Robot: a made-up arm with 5 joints.
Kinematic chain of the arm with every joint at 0, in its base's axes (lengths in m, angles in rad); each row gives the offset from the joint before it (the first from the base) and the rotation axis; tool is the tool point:
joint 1: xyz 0 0 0.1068 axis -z
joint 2: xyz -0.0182 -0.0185 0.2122 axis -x
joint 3: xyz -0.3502 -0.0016 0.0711 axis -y
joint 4: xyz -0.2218 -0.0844 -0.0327 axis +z
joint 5: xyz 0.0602 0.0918 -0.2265 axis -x
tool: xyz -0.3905 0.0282 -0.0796
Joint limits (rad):
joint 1: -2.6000..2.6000
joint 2: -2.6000..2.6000
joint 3: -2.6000..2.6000
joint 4: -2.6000..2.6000
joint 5: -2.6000..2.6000
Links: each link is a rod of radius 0.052 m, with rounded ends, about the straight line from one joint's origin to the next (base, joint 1, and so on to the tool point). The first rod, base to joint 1, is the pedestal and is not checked.
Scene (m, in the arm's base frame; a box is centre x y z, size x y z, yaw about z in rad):
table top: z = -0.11
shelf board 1: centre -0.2 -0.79 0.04 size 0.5 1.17 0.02 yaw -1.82
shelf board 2: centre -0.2 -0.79 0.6 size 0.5 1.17 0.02 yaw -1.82
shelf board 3: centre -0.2 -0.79 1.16 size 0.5 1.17 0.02 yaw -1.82
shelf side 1: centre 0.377 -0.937 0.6 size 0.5 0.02 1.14 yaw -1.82
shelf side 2: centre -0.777 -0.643 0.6 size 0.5 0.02 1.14 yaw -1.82
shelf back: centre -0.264 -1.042 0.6 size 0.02 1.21 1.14 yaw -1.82
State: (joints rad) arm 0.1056 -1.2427 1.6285 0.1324 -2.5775
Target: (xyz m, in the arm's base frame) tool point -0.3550 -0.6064 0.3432
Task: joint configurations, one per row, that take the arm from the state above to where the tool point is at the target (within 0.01 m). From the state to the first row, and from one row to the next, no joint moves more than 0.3 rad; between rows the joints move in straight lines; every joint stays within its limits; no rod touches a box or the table.
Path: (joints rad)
1: -0.1550 -1.2695 1.5265 0.0842 -2.5796
2: -0.4156 -1.2963 1.4246 0.0361 -2.5817
3: -0.6762 -1.3231 1.3226 -0.0121 -2.5837
4: -0.9368 -1.3500 1.2206 -0.0602 -2.5858
5: -1.1974 -1.3768 1.1186 -0.1084 -2.5879
6: -1.4580 -1.4036 1.0167 -0.1565 -2.5900
7: -1.7186 -1.4304 0.9147 -0.2047 -2.5920

